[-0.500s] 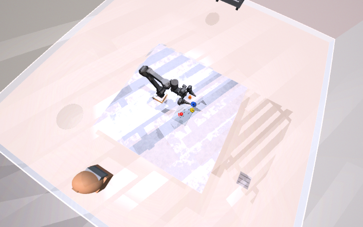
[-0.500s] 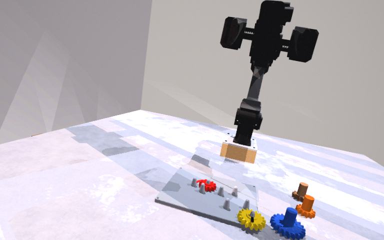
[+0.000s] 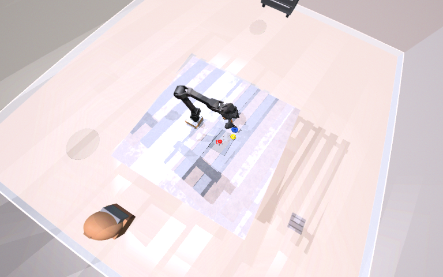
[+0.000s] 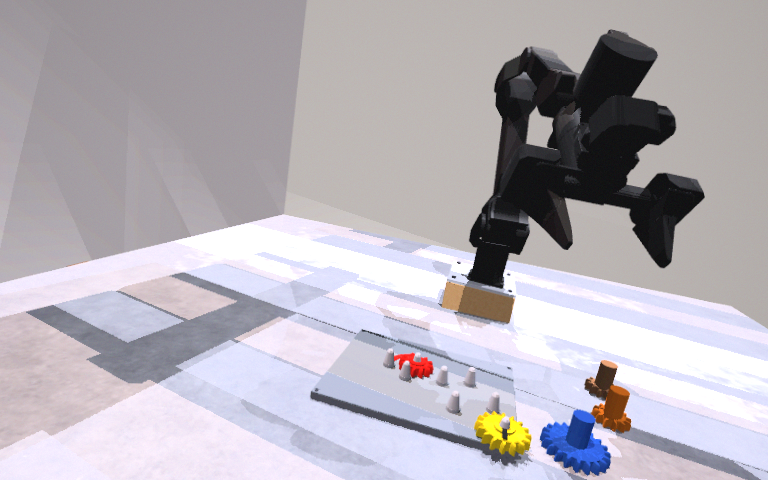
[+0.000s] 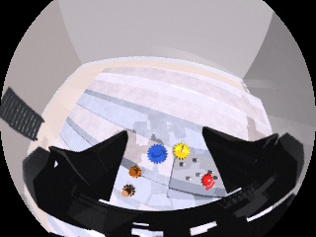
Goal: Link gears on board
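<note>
Now: gripper tip 15 cm past the brown gear, 7 cm to the right of it and 18 cm above it. Also, from my gripper tip: red gear 6 cm behind, 16 cm to the right, 18 cm below; then blue gear 1 cm to the left, 18 cm below; then orange gear 8 cm behind, 6 cm to the left, 18 cm below.
</note>
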